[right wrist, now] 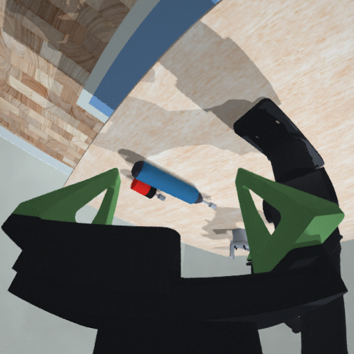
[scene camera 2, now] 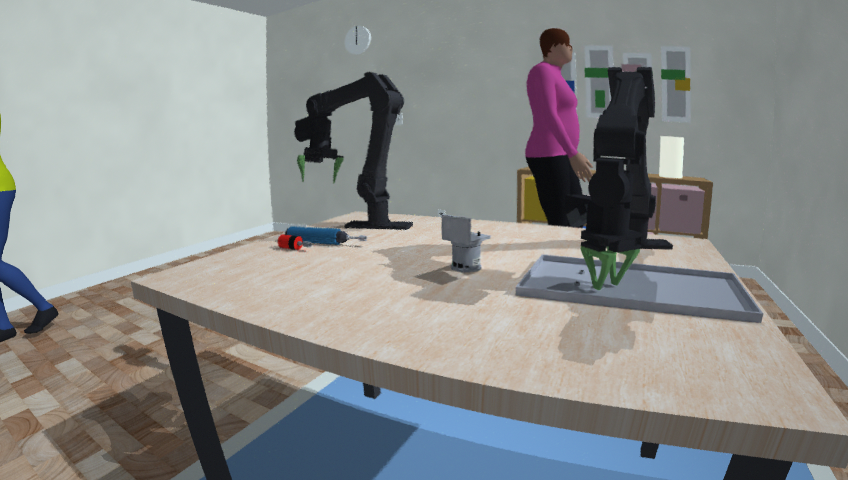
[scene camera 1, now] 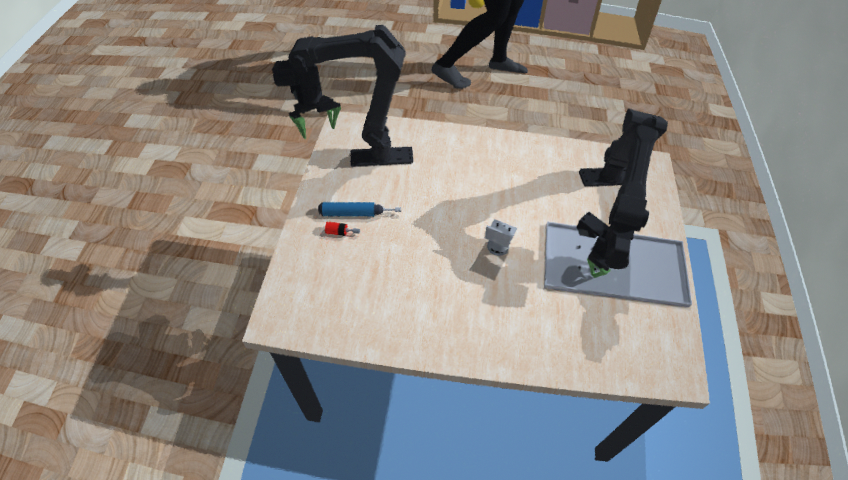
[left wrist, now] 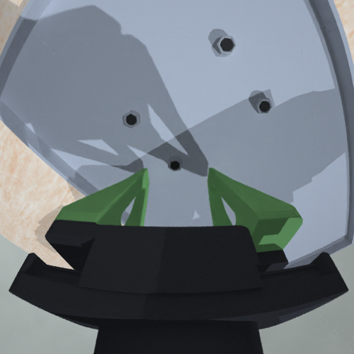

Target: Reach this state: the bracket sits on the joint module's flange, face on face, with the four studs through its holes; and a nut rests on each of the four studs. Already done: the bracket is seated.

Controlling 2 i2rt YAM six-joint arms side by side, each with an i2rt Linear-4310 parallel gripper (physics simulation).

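Frame: origin at the left arm's base, x ahead, y right, z down, level; metres.
Seen in the pictures: left gripper, fingertip midpoint: (scene camera 2: 605, 286) (scene camera 1: 598, 271); right gripper, fingertip midpoint: (scene camera 2: 318, 182) (scene camera 1: 319, 133); left arm's base, link origin: (scene camera 1: 609, 177); right arm's base, link origin: (scene camera 2: 378, 226) (scene camera 1: 381, 157).
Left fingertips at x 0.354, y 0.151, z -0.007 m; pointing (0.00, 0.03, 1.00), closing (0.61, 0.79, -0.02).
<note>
Offsets run from my left fingertips to a thing's middle.
The grey bracket {dx -0.114, dy +0.267, dz -0.075 m} (scene camera 1: 500, 231) (scene camera 2: 456, 228) sits on the joint module {dx -0.114, dy +0.267, dz -0.029 m} (scene camera 1: 497, 246) (scene camera 2: 466, 256), with dark stud ends at its flat part. In the left wrist view, the nuts lie in the grey tray {dx -0.019, dy -0.066, dz -0.001 m} (scene camera 1: 660, 267) (scene camera 2: 702, 291) (left wrist: 175, 30): a far nut (left wrist: 227, 45), a right nut (left wrist: 264, 105), a left nut (left wrist: 131, 119) and a near nut (left wrist: 174, 165). My left gripper (scene camera 1: 598, 273) (scene camera 2: 606, 286) (left wrist: 177, 174) is partly open, low over the tray, its fingertips either side of the near nut in its wrist view. My right gripper (scene camera 1: 318, 132) (scene camera 2: 318, 180) (right wrist: 177, 174) is wide open and empty, high up.
A blue screwdriver-like tool {dx -0.265, dy +0.650, dz -0.012 m} (scene camera 1: 348, 209) (scene camera 2: 314, 235) (right wrist: 167, 183) and a shorter red tool {dx -0.198, dy +0.700, dz -0.010 m} (scene camera 1: 336, 228) (scene camera 2: 289, 242) (right wrist: 143, 188) lie at the left of the table in the scene views. The tray has a raised rim. A person (scene camera 2: 552, 113) stands behind the table.
</note>
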